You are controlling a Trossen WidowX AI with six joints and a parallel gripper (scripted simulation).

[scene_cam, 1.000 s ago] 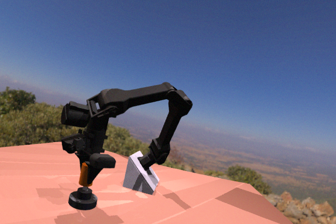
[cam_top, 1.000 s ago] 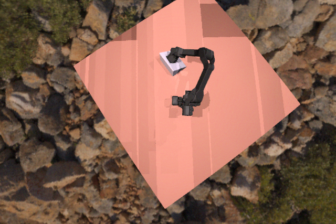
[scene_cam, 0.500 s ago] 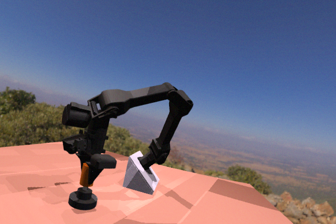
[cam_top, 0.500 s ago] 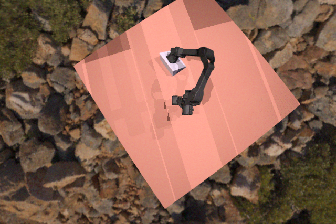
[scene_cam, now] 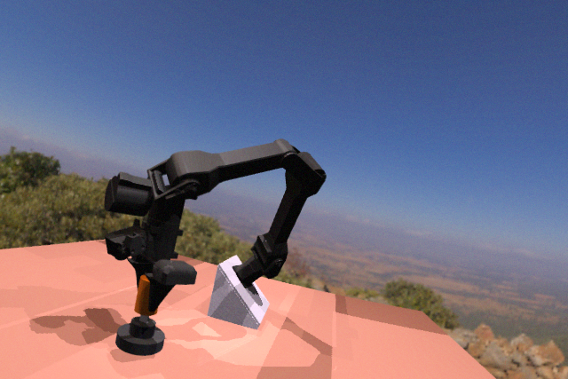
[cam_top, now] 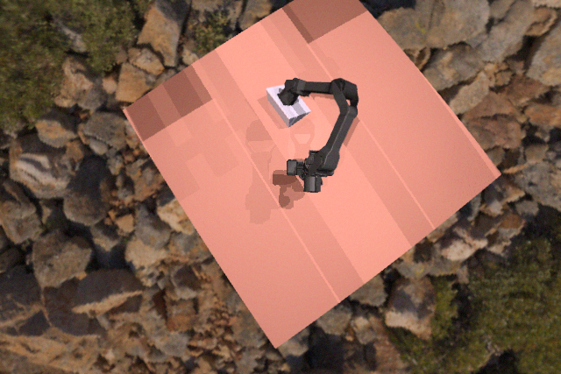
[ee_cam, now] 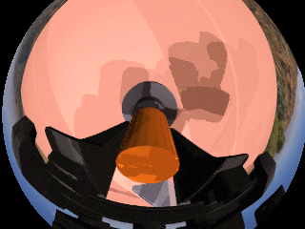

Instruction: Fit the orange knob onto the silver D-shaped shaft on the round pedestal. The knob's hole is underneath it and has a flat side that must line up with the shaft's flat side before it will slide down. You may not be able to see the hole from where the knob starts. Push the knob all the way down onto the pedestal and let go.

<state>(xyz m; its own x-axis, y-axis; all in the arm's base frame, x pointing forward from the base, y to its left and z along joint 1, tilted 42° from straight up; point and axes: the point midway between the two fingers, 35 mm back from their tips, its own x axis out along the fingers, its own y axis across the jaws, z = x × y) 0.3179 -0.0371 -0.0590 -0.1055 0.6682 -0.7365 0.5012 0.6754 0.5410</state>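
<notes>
My gripper tip is 4 cm above the round black pedestal. Also, from my gripper tip: orange knob: 3 cm above.
</notes>
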